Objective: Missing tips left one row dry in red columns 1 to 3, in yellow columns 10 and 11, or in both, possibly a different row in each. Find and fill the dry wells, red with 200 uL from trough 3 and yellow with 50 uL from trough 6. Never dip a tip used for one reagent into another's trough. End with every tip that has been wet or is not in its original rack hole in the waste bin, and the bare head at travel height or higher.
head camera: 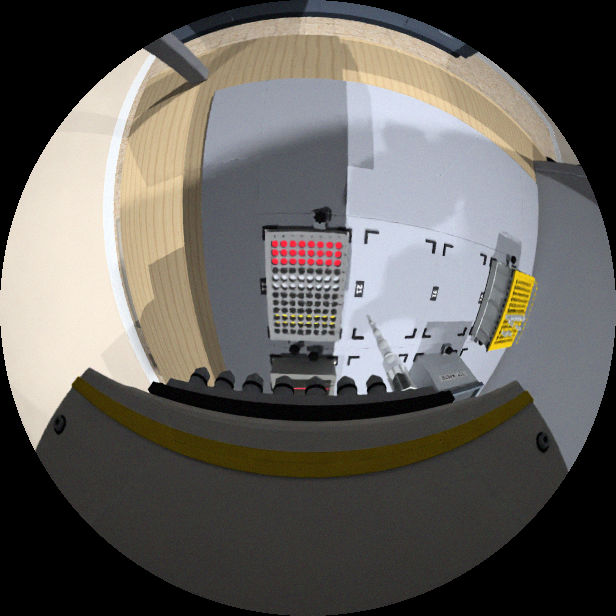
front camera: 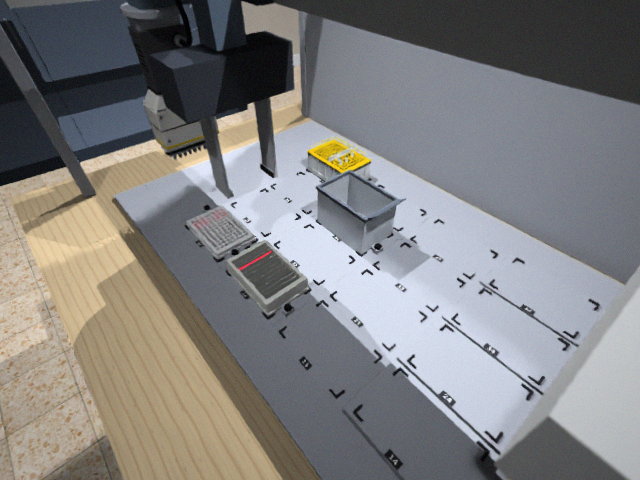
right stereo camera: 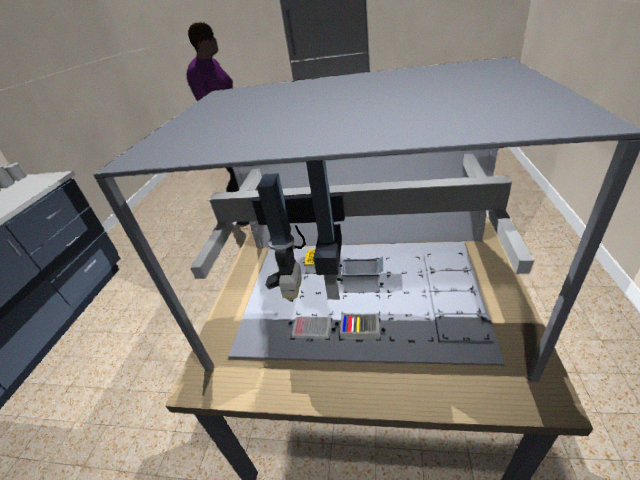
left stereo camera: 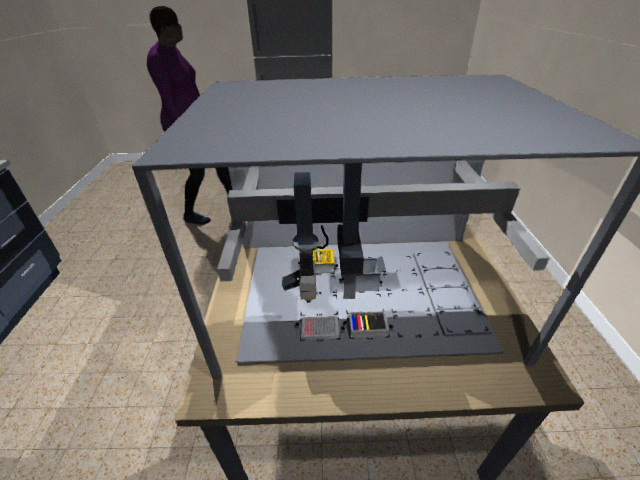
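The pipetting head [front camera: 183,131] [head camera: 304,517] [left stereo camera: 307,285] [right stereo camera: 290,285] is raised behind the well plate [head camera: 268,293] [left stereo camera: 320,336]. One clear tip [head camera: 386,355] hangs from its rightmost channel in the head view; the other channels look bare. The plate's three red columns [head camera: 306,252] show eight red wells each. The yellow columns [head camera: 304,320] are partly shaded, so a dry well cannot be told. The trough rack [front camera: 287,298] [left stereo camera: 368,336] stands beside the plate. The tip rack [front camera: 316,151] [head camera: 514,293] has scattered clear tips. The waste bin [front camera: 338,222] [head camera: 451,376] stands near it. The parked plate gripper [front camera: 247,183] is open, holding nothing.
The bin's tall walls rise above the deck between the tip rack and the numbered deck positions. A back panel [front camera: 465,134] borders the deck. Frame posts [left stereo camera: 178,268] [right stereo camera: 584,258] stand at its corners. A person [left stereo camera: 173,77] [right stereo camera: 209,72] stands behind the table.
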